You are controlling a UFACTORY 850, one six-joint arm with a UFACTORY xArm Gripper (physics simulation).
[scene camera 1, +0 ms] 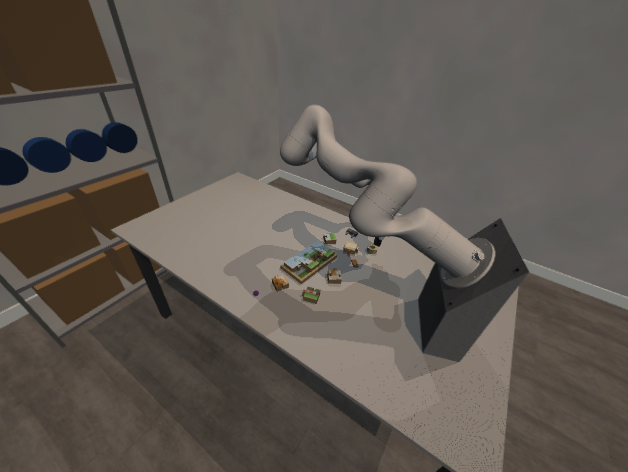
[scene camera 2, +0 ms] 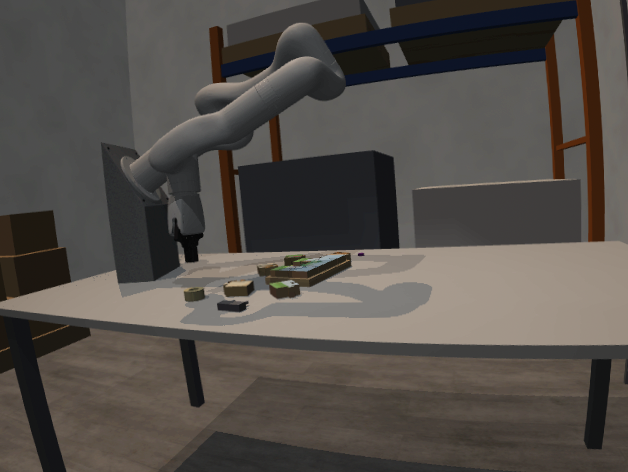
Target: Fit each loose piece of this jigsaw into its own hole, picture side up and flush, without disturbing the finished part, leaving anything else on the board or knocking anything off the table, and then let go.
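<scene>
The jigsaw board (scene camera 1: 291, 274) (scene camera 2: 329, 274) lies mid-table with a blue and green picture part and lower gaps. Around it lie a green-and-white piece (scene camera 1: 329, 238) (scene camera 2: 284, 288), a beige piece (scene camera 1: 350, 247) (scene camera 2: 239, 287), a brown piece (scene camera 1: 334, 276) (scene camera 2: 267, 268), a green-and-red piece (scene camera 1: 311, 294) (scene camera 2: 294, 259) and an orange piece (scene camera 1: 280, 282) (scene camera 2: 341, 253). They lie apart from the board; exact picture details are too small to tell. My gripper (scene camera 1: 377, 244) (scene camera 2: 191, 260) is shut and empty, pointing down low over the table on the base side of the pieces, partly hidden by the arm in scene camera 1.
A nut-like ring (scene camera 1: 368, 250) (scene camera 2: 187, 294), a dark small part (scene camera 1: 351, 232) (scene camera 2: 232, 305), a small brown block (scene camera 1: 354, 262) and a purple ball (scene camera 1: 255, 293) (scene camera 2: 360, 254) lie on the table. The arm's dark base (scene camera 1: 472, 309) (scene camera 2: 133, 243) stands at one end.
</scene>
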